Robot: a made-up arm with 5 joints.
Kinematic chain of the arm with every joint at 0, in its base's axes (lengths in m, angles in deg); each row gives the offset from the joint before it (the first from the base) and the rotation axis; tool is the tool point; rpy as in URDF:
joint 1: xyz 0 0 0.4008 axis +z
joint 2: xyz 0 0 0 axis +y
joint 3: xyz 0.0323 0 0.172 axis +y
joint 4: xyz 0.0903 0 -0.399 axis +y
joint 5: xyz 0.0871 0 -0.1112 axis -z
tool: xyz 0 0 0 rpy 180 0 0
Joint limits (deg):
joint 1: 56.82..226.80
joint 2: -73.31..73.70
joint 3: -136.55..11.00
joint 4: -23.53..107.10
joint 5: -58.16..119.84
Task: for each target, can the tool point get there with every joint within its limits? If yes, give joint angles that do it. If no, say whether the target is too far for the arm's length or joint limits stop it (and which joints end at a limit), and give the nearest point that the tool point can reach.
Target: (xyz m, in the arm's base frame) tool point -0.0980 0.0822 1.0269
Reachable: yes | joints 140.00 -51.27 -91.86 33.12 -21.19
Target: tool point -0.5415 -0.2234 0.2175
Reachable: yes | joints 202.42 37.65 -86.22 43.72 51.29
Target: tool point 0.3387 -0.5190 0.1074
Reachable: no: joint limits stop it (at a limit: joint 2) | nearest point 0.1849 -0.2833 0.2175 | short by 0.302 m
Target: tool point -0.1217 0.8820 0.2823
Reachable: no: too far | nearest point -0.0973 0.7049 0.3061 | short by 0.180 m
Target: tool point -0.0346 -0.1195 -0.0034
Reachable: yes | joints 73.83 58.36 -16.69 35.97 92.12
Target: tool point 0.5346 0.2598 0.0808
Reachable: no: joint limits stop it (at a limit: joint 2) | nearest point 0.2966 0.1442 0.1969 | short by 0.289 m
